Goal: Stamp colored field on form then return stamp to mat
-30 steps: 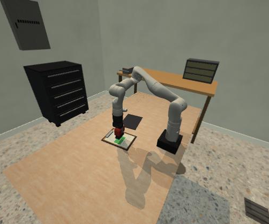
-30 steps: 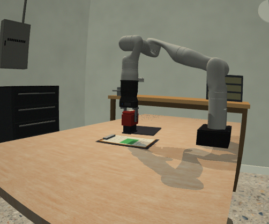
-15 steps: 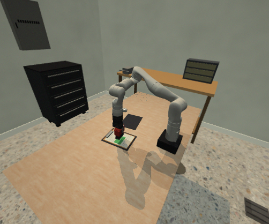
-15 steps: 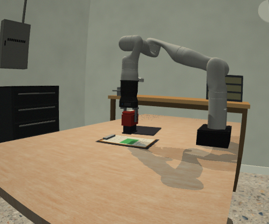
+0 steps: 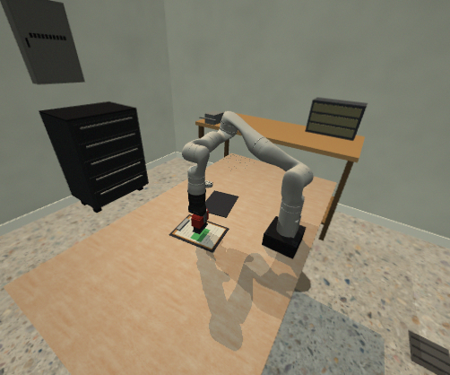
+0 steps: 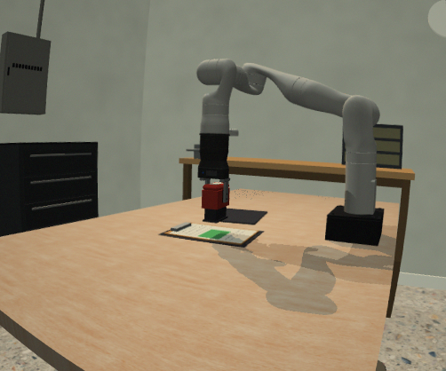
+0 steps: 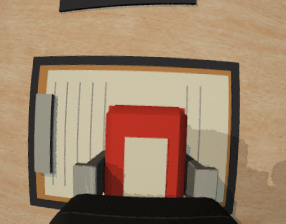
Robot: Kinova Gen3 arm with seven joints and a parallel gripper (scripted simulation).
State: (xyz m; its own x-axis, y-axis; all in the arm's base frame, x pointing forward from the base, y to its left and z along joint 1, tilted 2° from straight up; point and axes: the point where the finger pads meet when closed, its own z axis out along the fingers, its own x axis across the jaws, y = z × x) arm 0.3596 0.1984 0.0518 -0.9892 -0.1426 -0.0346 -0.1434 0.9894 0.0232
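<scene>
Right now my hand is 110 mm above the clipboard, 30 mm short of it and 10 mm to the left of it. Also, from my hand: red stamp 20 mm below; then dark mat 280 mm to the right, 110 mm below, 80 mm ahead.
</scene>
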